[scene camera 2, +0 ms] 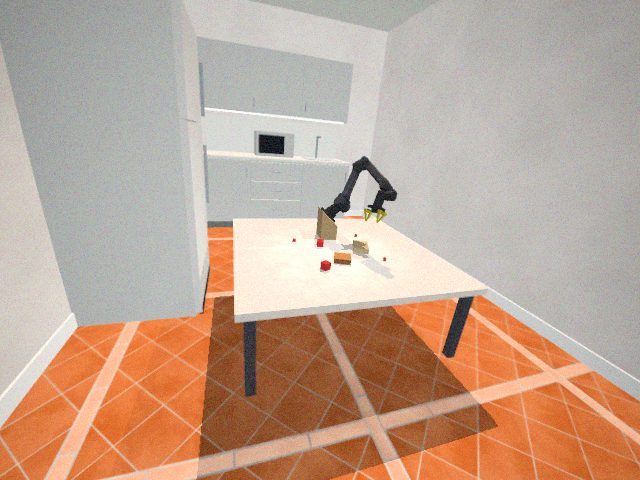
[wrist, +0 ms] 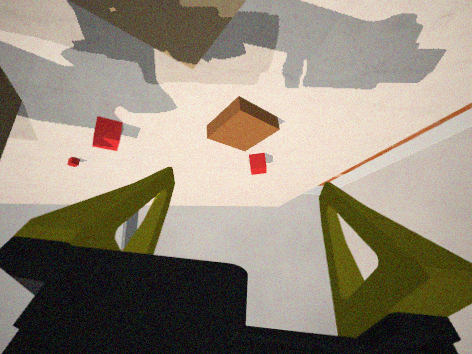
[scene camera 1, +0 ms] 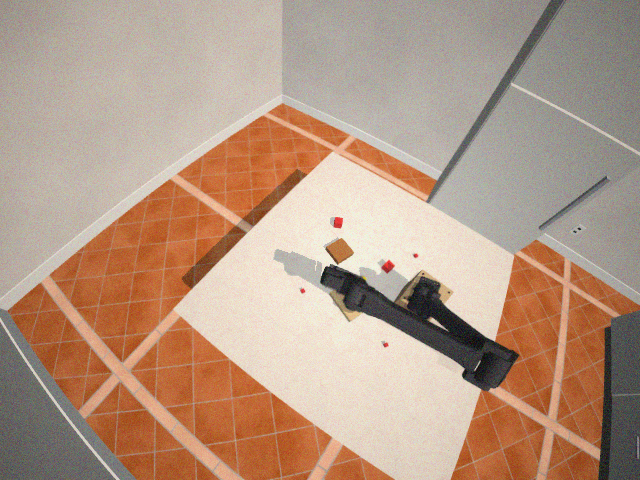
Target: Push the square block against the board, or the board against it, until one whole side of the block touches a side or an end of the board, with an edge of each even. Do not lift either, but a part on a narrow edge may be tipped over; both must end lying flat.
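Observation:
The square block is orange-brown and lies flat on the table. The light wooden board lies apart from it, between the block and the arm's side of the table. The arm covers part of the board in scene camera 1, and its far part is cut off at the top of the wrist view. My gripper is open and empty, with yellow-green fingers. It hangs well above the table, touching neither piece. Its fingertips are mostly hidden in scene camera 1.
A red cube lies near the block. Another red cube lies towards the wooden base panel. Tiny red cubes are scattered around on the table.

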